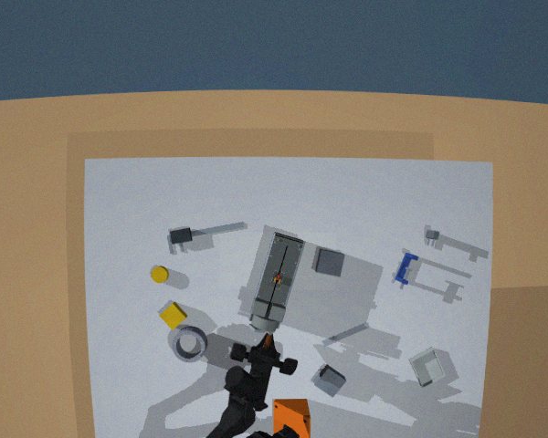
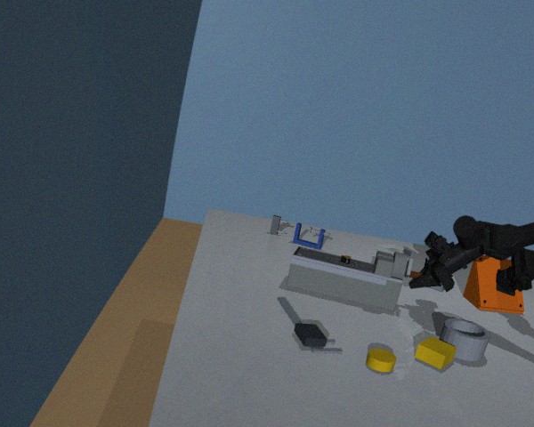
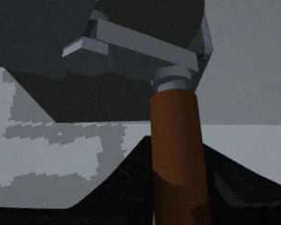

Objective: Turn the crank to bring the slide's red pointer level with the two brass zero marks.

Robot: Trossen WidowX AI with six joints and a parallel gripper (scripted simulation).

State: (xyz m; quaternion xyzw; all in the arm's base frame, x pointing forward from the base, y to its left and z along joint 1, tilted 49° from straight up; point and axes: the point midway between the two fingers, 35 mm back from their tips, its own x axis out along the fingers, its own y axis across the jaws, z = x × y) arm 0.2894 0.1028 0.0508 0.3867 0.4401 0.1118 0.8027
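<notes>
The brown crank handle lies 30 mm above my gripper tip and 20 mm behind it. Round my gripper tip: flat grey bar (230 mm to the right, 40 mm below, 10 mm ahead); then red pointer (180 mm ahead, 40 mm above); then yellow block (300 mm to the left, 30 mm below, 10 mm ahead).
</notes>
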